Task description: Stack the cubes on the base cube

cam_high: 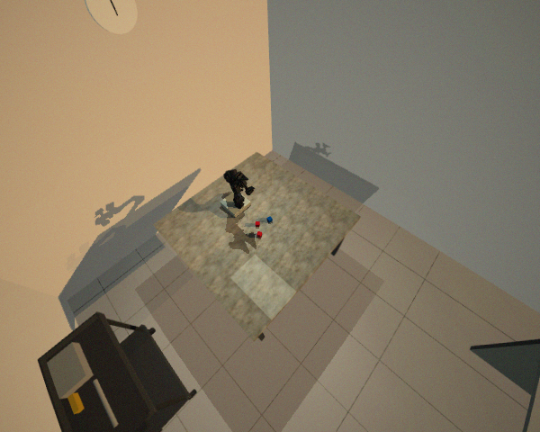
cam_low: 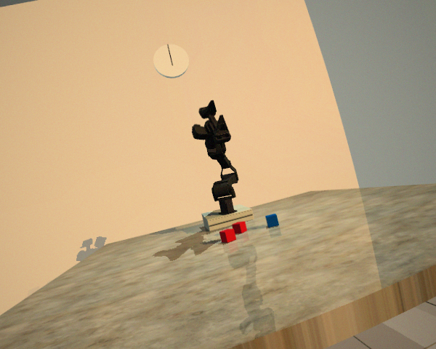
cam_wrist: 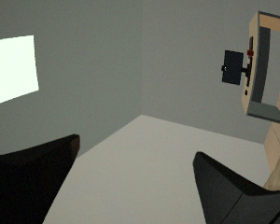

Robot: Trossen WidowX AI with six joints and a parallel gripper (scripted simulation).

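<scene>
My gripper tip is 430 mm above the blue cube, 100 mm short of it and 50 mm to the right of it.
</scene>
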